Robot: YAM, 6 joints.
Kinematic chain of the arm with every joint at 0, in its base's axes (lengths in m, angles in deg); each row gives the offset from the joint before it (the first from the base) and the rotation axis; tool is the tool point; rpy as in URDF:
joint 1: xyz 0 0 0.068 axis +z
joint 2: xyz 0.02 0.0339 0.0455 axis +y
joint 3: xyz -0.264 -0.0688 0 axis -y
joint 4: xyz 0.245 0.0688 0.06 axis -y
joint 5: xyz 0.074 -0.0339 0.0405 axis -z
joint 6: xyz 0.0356 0 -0.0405 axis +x
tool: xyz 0 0 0 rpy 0 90 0
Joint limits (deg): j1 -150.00..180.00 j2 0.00..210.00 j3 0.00..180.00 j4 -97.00..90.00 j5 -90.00..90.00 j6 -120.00..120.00
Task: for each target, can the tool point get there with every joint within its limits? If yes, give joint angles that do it. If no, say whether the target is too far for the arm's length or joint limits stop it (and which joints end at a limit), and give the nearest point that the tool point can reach.
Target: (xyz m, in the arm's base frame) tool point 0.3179 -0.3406 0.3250
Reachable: yes | joints -47.31 110.04 96.32 -5.86 -4.41 -27.51
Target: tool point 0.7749 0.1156 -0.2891
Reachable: no: too far | nearest point 0.5673 0.0846 -0.1784 | short by 0.237 m
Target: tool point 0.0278 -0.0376 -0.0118
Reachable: yes | joints -30.33 171.19 33.05 -65.84 31.12 35.97
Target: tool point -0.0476 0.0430 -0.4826
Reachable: no: joint limits stop it (at a limit: joint 2) | nearest point -0.0853 0.0771 -0.3547 | short by 0.138 m
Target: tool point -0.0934 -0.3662 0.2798
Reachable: yes | joints -99.19 99.87 60.43 49.95 71.51 52.26
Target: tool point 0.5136 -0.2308 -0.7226
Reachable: no: too far | nearest point 0.3614 -0.1624 -0.3489 | short by 0.409 m
